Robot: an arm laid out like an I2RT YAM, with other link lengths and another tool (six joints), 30 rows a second.
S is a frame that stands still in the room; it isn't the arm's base.
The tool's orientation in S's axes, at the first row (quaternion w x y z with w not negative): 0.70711 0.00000 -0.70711 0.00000
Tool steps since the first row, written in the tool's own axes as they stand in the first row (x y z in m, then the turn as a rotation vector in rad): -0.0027 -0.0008 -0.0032 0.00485 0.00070 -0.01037; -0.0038 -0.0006 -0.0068 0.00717 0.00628 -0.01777; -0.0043 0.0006 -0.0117 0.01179 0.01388 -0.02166; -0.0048 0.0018 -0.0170 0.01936 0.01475 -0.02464; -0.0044 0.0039 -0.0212 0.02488 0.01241 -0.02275; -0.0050 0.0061 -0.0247 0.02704 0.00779 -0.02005; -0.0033 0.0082 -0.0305 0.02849 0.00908 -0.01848; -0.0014 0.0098 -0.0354 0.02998 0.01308 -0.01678; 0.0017 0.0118 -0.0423 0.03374 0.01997 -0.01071; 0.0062 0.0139 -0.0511 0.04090 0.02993 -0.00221
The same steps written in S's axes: 0.0032 -0.0008 -0.0027 0.01037 0.00070 0.00485; 0.0068 -0.0006 -0.0038 0.01777 0.00628 0.00717; 0.0117 0.0006 -0.0043 0.02166 0.01388 0.01179; 0.0170 0.0018 -0.0048 0.02464 0.01475 0.01936; 0.0212 0.0039 -0.0044 0.02275 0.01241 0.02488; 0.0247 0.0061 -0.0050 0.02005 0.00779 0.02704; 0.0305 0.0082 -0.0033 0.01848 0.00908 0.02849; 0.0354 0.0098 -0.0014 0.01678 0.01308 0.02998; 0.0423 0.0118 0.0017 0.01071 0.01997 0.03374; 0.0511 0.0139 0.0062 0.00221 0.02993 0.04090
